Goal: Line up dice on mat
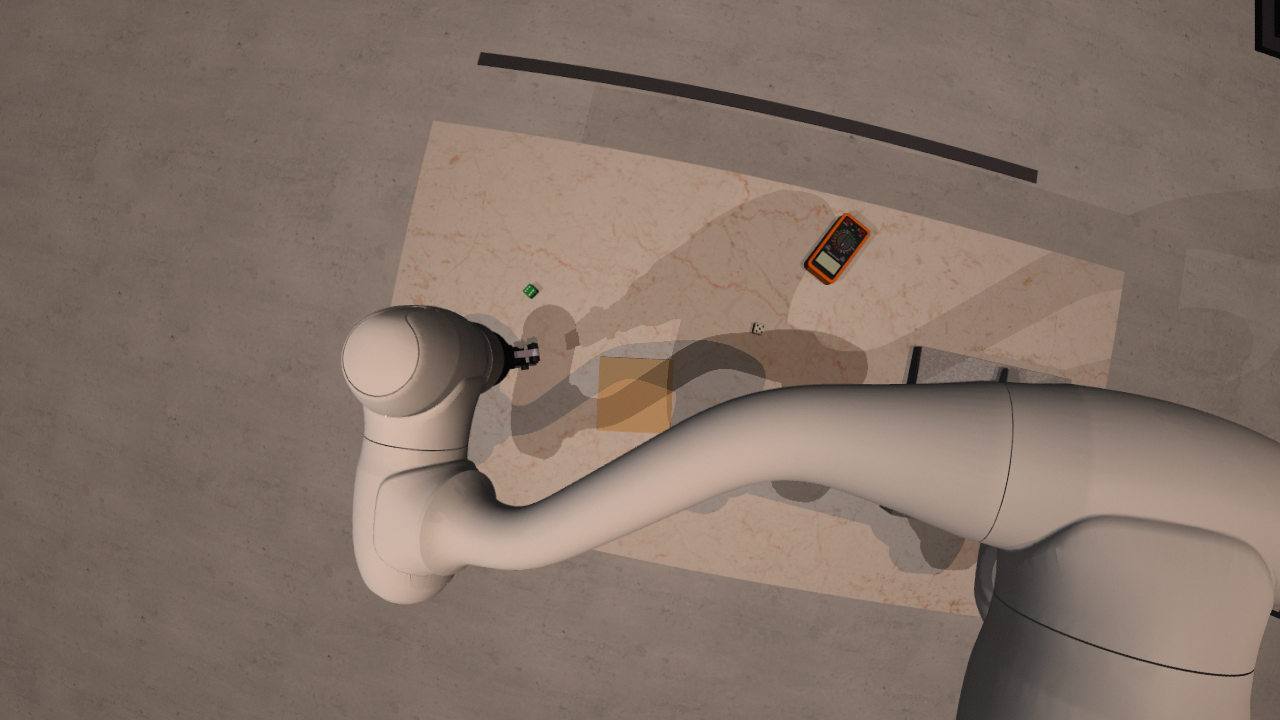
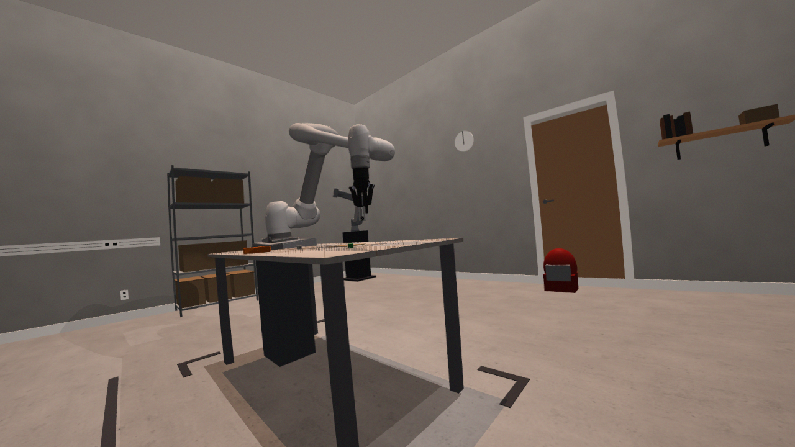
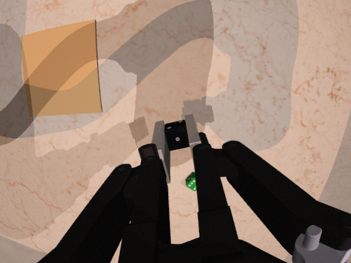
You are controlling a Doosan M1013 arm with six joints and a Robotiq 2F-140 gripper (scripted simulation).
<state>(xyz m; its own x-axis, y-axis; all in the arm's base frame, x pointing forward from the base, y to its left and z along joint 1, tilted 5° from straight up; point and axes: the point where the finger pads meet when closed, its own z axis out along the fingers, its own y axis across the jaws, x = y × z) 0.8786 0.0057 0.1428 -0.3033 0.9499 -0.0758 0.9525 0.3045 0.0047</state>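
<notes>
My hand is 19 cm past the mat, 4 cm to the right of it and 15 cm above it. From my hand the other things lie so: black die (2 cm below); then white die (40 cm behind, 12 cm to the right, 14 cm below); then green die (4 cm ahead, 12 cm to the right, 14 cm below).
</notes>
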